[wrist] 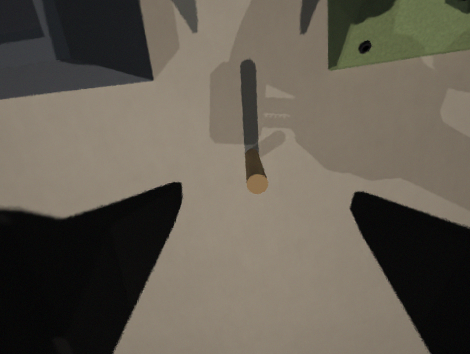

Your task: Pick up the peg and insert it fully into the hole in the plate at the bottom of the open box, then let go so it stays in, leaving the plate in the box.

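Places are measured from the arm's base along level axes (x ahead, y left, z up), in millimetres.
Pixels of known places: gripper, fingertip midpoint: [266, 195].
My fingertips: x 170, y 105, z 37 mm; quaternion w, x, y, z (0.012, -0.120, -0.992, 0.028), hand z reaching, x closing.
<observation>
For each thing: its top centre in the pictures, then the offset to it from my fingertips. "spot": a spot on its surface instead. Level surfaces: height alone.
- brown round peg, top centre: [257, 184] dx +3, dy +4, dz -27 mm
- open dark grey box, surface spot: [102, 82] spot: dx +114, dy -88, dz -84 mm
- beige surface, surface height: dz -107 mm
A brown round peg [257, 183] stands upright on the beige surface near the middle of the wrist view, its light end facing up and a long shadow behind it. My gripper [266, 195] is open and empty. Its two black fingers are wide apart, one on each side of the peg in the view, not touching it. Part of the open dark grey box [102, 82] shows at the upper left. The plate and its hole do not show in this view.
A green object [415, 37] with a small black round spot on it is at the upper right. The beige surface [235, 280] lies between it and the dark box, with several shadows across it.
</observation>
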